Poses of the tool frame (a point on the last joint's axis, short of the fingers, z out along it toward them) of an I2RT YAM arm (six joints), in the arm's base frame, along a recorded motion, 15 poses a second.
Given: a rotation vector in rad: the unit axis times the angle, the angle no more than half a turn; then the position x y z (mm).
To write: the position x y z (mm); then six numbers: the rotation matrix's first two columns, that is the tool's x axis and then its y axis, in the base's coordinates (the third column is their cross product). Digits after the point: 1 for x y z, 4 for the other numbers.
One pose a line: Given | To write
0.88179 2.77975 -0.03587 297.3 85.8 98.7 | 297.3 85.8 98.7 -0.7942 0.5663 -0.2201 0.5718 0.8192 0.0443
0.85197 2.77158 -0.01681 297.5 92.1 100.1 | 297.5 92.1 100.1 -0.8007 0.5521 -0.2324 0.5549 0.8298 0.0595
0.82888 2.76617 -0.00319 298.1 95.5 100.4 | 298.1 95.5 100.4 -0.8058 0.5408 -0.2412 0.5414 0.8379 0.0700
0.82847 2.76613 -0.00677 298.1 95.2 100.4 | 298.1 95.2 100.4 -0.8059 0.5403 -0.2421 0.5415 0.8380 0.0677
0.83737 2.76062 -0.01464 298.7 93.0 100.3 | 298.7 93.0 100.3 -0.8015 0.5451 -0.2459 0.5477 0.8342 0.0642
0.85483 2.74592 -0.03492 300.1 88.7 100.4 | 300.1 88.7 100.4 -0.7914 0.5544 -0.2576 0.5608 0.8261 0.0552
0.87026 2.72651 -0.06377 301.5 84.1 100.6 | 301.5 84.1 100.6 -0.7801 0.5617 -0.2754 0.5740 0.8178 0.0421
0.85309 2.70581 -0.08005 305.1 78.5 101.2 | 305.1 78.5 101.2 -0.7778 0.5516 -0.3014 0.5684 0.8219 0.0372
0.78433 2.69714 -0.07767 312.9 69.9 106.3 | 312.9 69.9 106.3 -0.7939 0.5122 -0.3275 0.5302 0.8469 0.0393
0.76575 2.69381 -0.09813 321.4 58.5 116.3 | 321.4 58.5 116.3 -0.7979 0.4987 -0.3386 0.5221 0.8525 0.0256
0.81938 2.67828 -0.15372 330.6 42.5 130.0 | 330.6 42.5 130.0 -0.7780 0.5241 -0.3464 0.5603 0.8283 -0.0052
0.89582 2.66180 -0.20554 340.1 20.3 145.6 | 340.1 20.3 145.6 -0.7504 0.5622 -0.3476 0.6089 0.7925 -0.0326
